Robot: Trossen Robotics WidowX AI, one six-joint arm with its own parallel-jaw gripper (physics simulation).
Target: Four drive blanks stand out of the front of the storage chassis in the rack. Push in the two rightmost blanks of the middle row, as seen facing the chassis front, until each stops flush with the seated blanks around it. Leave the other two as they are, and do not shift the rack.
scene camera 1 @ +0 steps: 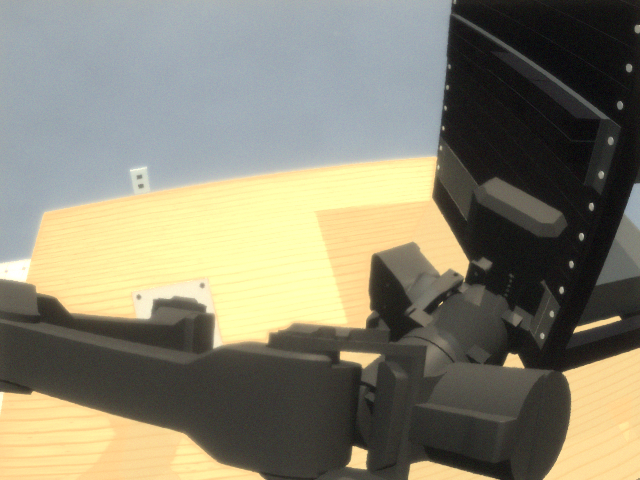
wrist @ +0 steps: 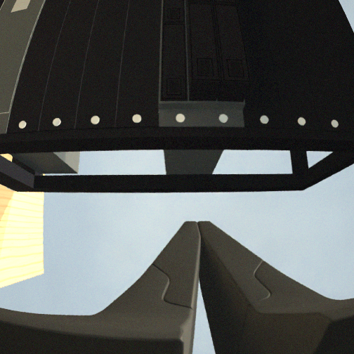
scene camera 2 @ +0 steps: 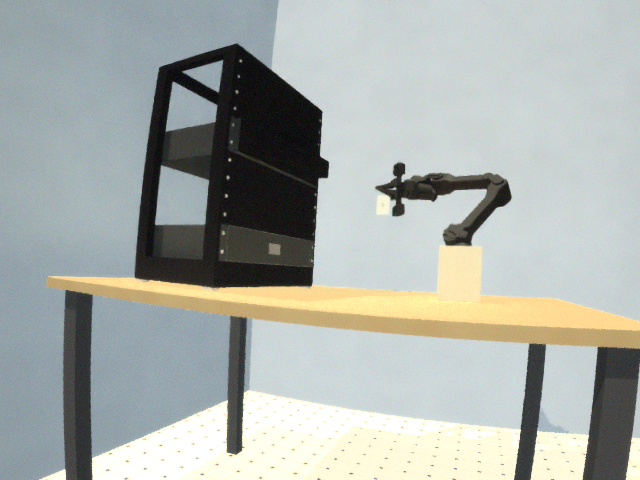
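My gripper is shut and empty, fingertips together. In the scene camera 2 view it stands level, right of the rack and apart from it. In scene camera 1 its fingers are hard to make out. The storage chassis shows a grey ear. In the wrist view, dark blank faces lie above that ear, ahead of the fingertips and turned sideways. Which blanks stand out, and how far, is too dark to tell. A dark block juts from the rack's far front edge.
The black rack stands on the wooden table. A grey panel fills its bottom slot. Round screw heads line its posts. The arm's base stands on a pale block. A wall outlet is behind.
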